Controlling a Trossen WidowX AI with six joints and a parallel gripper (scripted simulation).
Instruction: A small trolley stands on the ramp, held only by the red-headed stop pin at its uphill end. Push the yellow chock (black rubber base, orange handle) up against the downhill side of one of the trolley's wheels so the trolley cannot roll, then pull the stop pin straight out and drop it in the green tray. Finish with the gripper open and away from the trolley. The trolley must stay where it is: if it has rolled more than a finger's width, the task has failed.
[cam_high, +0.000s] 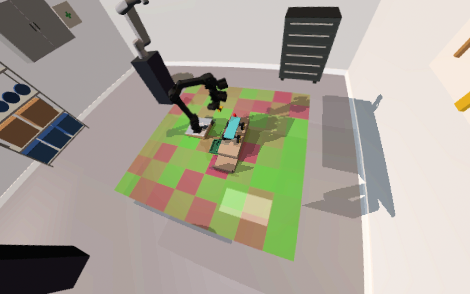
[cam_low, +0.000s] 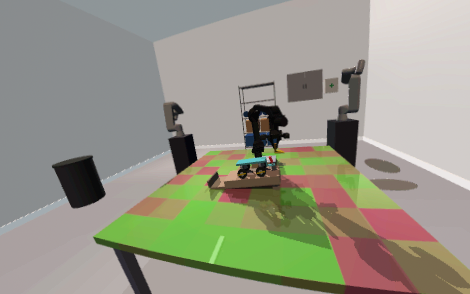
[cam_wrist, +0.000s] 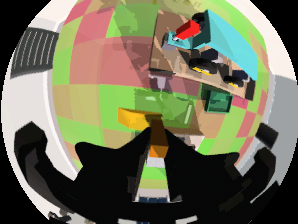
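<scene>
My gripper tip is 140 mm short of the red-headed stop pin, 40 mm above it and 30 mm to the left of it. The rest, counted from my gripper tip: ramp: 150 mm to the right, 150 mm ahead, 130 mm below; yellow chock: 20 mm to the left, 10 mm below; trolley: 150 mm ahead, 140 mm to the right, 60 mm below.
</scene>
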